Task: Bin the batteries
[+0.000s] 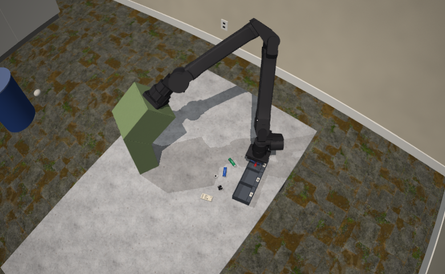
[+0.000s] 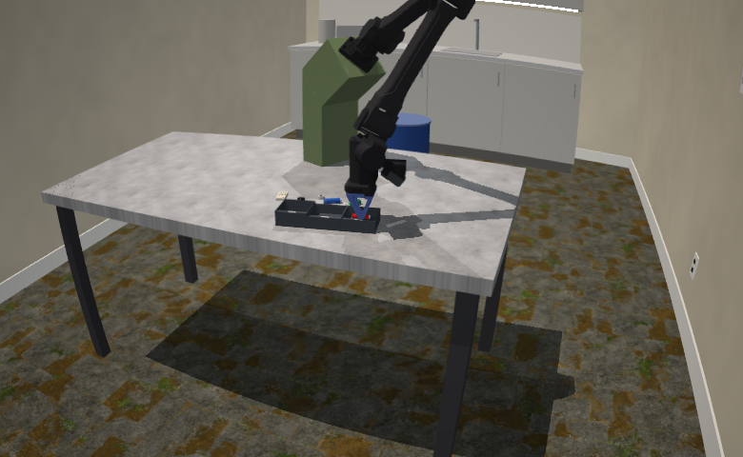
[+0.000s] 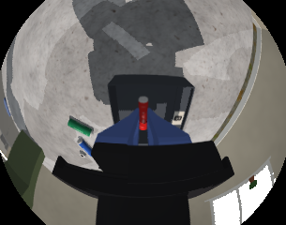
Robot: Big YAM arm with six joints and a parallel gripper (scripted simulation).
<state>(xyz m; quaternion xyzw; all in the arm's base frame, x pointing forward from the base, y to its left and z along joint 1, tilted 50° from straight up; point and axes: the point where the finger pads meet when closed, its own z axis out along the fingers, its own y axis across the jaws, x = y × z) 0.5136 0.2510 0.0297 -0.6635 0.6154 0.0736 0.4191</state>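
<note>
Right now my hand is right at the red battery. The rest, counted from my hand: green battery 90 mm behind, 70 mm to the right, 20 mm below; then blue battery 90 mm behind, 130 mm to the right, 20 mm below; then dark three-compartment bin 30 mm ahead, 80 mm to the right, 10 mm below.
</note>
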